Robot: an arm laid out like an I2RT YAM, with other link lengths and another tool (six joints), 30 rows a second.
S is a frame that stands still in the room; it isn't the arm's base.
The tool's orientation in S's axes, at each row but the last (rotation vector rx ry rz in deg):
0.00 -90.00 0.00
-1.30 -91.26 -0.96
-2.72 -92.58 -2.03
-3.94 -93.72 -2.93
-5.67 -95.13 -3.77
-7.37 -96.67 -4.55
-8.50 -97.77 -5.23
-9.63 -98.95 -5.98
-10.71 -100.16 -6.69
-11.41 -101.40 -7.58
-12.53 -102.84 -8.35
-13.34 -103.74 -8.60
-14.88 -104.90 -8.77
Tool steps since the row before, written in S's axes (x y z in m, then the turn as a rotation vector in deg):
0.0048 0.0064 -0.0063 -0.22 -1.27 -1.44
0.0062 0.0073 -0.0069 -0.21 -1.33 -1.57
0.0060 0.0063 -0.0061 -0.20 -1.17 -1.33
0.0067 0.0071 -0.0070 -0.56 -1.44 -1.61
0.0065 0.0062 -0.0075 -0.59 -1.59 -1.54
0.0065 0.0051 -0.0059 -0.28 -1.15 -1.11
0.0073 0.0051 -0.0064 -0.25 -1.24 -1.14
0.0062 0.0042 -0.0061 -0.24 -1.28 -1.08
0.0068 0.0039 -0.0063 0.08 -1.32 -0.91
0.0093 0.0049 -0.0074 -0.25 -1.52 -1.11
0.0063 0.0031 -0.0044 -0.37 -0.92 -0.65
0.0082 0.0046 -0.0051 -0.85 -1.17 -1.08
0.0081 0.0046 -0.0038 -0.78 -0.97 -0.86
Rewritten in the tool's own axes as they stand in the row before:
-0.0063 0.0064 -0.0048 -1.44 -1.27 0.22
-0.0070 0.0075 -0.0059 -1.57 -1.33 0.21
-0.0063 0.0066 -0.0054 -1.33 -1.17 0.20
-0.0073 0.0076 -0.0057 -1.59 -1.46 0.56
-0.0079 0.0070 -0.0051 -1.52 -1.62 0.56
-0.0064 0.0060 -0.0050 -1.11 -1.15 0.26
-0.0071 0.0063 -0.0055 -1.15 -1.23 0.22
-0.0068 0.0054 -0.0043 -1.10 -1.27 0.20
-0.0072 0.0053 -0.0047 -0.99 -1.26 -0.15
-0.0088 0.0069 -0.0064 -1.13 -1.52 0.17
-0.0055 0.0045 -0.0043 -0.61 -0.97 0.30
-0.0065 0.0065 -0.0054 -0.94 -1.32 0.81
-0.0053 0.0066 -0.0054 -0.72 -1.11 0.73

